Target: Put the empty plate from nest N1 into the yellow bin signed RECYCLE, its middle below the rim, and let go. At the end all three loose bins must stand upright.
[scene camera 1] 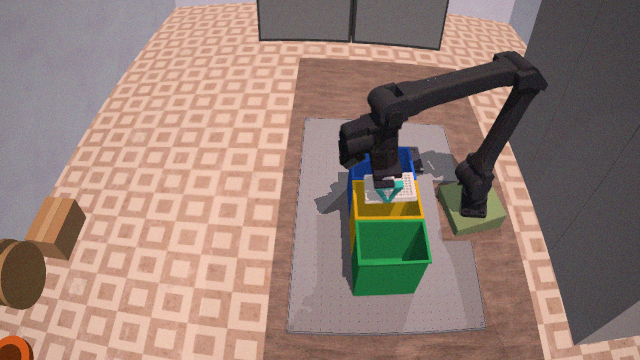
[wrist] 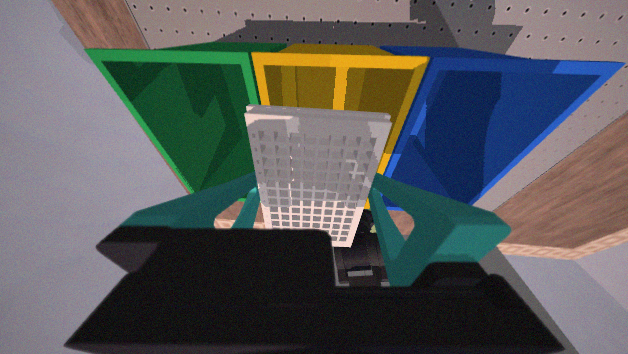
Scene:
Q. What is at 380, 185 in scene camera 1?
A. My gripper.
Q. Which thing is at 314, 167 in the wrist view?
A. A white gridded plate.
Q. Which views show the green bin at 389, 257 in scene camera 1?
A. Scene camera 1 and the wrist view: all of them.

